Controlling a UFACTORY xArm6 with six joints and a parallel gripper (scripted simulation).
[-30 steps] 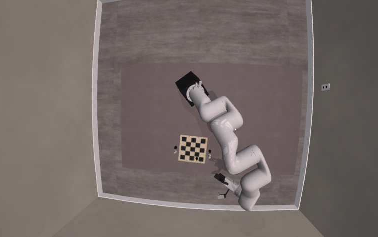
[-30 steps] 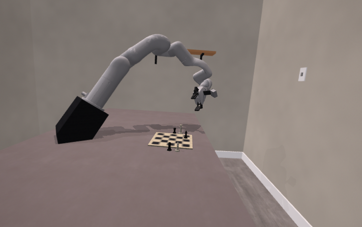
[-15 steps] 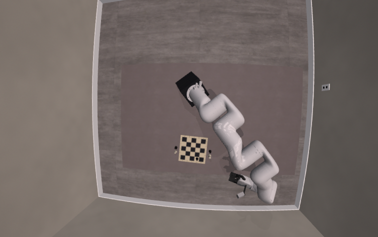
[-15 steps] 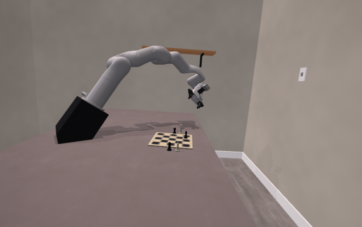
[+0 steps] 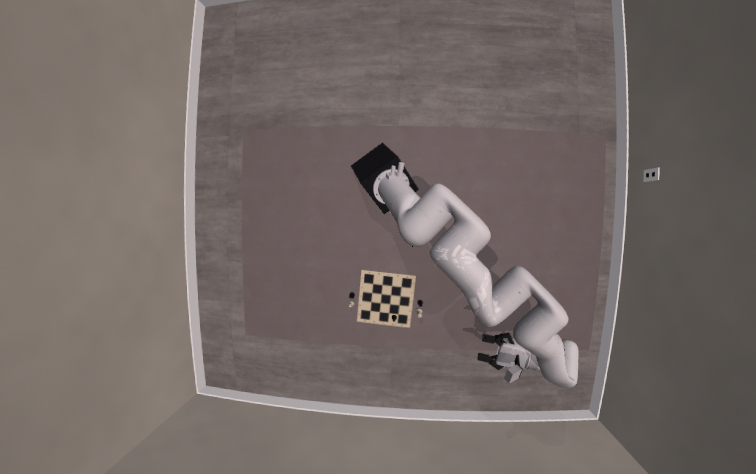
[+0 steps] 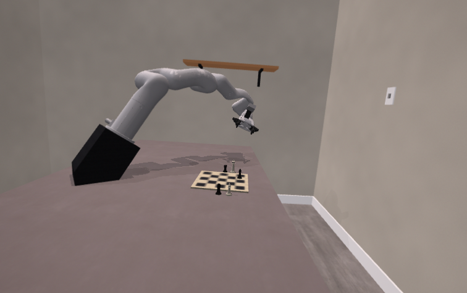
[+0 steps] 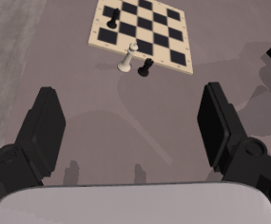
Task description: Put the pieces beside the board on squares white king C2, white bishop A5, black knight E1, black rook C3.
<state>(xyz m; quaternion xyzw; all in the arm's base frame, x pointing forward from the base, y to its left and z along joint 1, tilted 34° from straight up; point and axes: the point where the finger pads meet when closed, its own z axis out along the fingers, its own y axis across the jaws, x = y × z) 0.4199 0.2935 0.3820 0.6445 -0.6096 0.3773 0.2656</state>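
Right now the white king is 20 mm behind my hand, 220 mm to the right of it and 170 mm below it. From my hand the other things lie so: chessboard 50 mm behind, 360 mm to the right, 190 mm below; then black piece 30 mm behind, 500 mm to the right, 180 mm below; then white bishop 10 mm ahead, 500 mm to the right, 180 mm below.
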